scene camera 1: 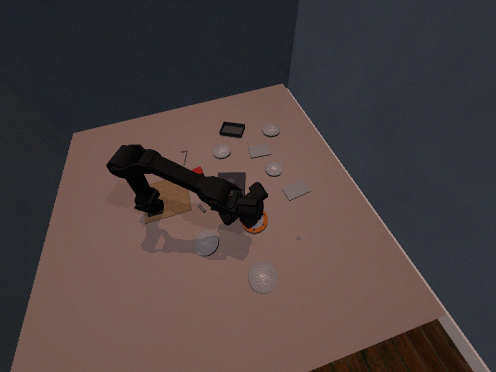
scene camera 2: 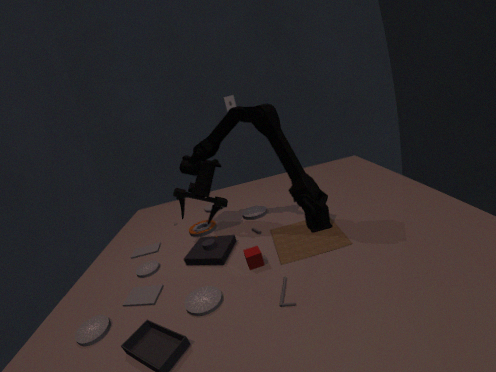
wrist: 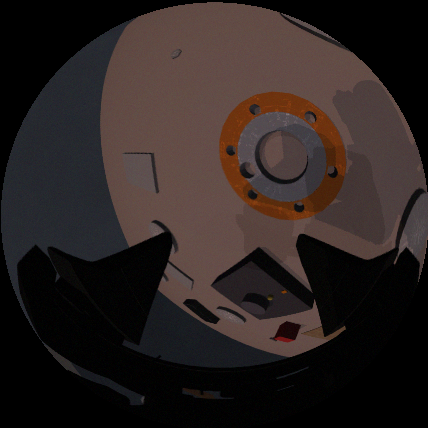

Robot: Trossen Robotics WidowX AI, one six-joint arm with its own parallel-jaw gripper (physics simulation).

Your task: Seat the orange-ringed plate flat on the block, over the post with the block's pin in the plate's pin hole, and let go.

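Frame: origin at the arm's base, x back, y left, z down, level; millimetres.
Seen in the pictures: gripper, between the fingertips: (scene camera 2: 195, 221) (wrist: 237, 240); arm's base, origin of its link: (scene camera 1: 155, 208) (scene camera 2: 319, 225).
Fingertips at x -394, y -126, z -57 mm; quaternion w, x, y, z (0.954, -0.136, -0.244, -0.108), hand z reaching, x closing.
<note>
Pixels of each thing's top centre, then the offset from my fingertips to it. "spot": a spot on its surface instead.
- orange-ringed plate, centre of its top: (wrist: 280, 157) (scene camera 2: 202, 226) (scene camera 1: 254, 219) dx +3, dy -50, dz +46 mm
- dark block, centre of its top: (wrist: 252, 307) (scene camera 2: 208, 242) (scene camera 1: 230, 182) dx +56, dy +133, dz +19 mm
- round post, a spot on its surface: (wrist: 254, 303) (scene camera 2: 207, 239) spot: dx +52, dy +115, dz +19 mm
- small yellow pin, a spot on its surface: (wrist: 270, 297) spot: dx +66, dy +101, dz +31 mm
- red cube, centre of its top: (wrist: 283, 339) (scene camera 2: 252, 251) (scene camera 1: 197, 171) dx +185, dy +236, dz +19 mm
- black tray, centre of its top: (scene camera 2: 152, 341) (wrist: 198, 313) (scene camera 1: 232, 127) dx -31, dy +473, dz +34 mm
- hex key, centre of its top: (scene camera 2: 288, 289) dx +251, dy +370, dz +53 mm
- small grey rod, centre of its top: (scene camera 2: 255, 229) (scene camera 1: 201, 207) dx +200, dy +65, dz +49 mm
The orange-ringed plate (scene camera 1: 256, 231) (scene camera 2: 193, 232) (wrist: 280, 102) lies flat on the table. In the wrist view it has a grey inner ring, a large centre hole and a dark pin hole at the grey ring's lower left. The dark block (scene camera 1: 231, 175) (scene camera 2: 220, 248) (wrist: 248, 280) stands apart from the plate, with a round post (scene camera 2: 208, 243) (wrist: 254, 303) on top. A small yellow pin (wrist: 270, 297) shows beside the post. My gripper (scene camera 2: 196, 221) (wrist: 237, 240) is open and empty, pointing down above the plate's area; its fingertips are hidden in scene camera 1.
A red cube (scene camera 1: 198, 171) (scene camera 2: 254, 257) stands beside the block. A wooden board (scene camera 1: 177, 200) (scene camera 2: 310, 242) lies at the arm's base. Several pale discs, flat grey squares, a black tray (scene camera 1: 232, 123), a hex key (scene camera 2: 284, 292) and a small grey rod (scene camera 1: 201, 208) (scene camera 2: 256, 231) lie around.
</note>
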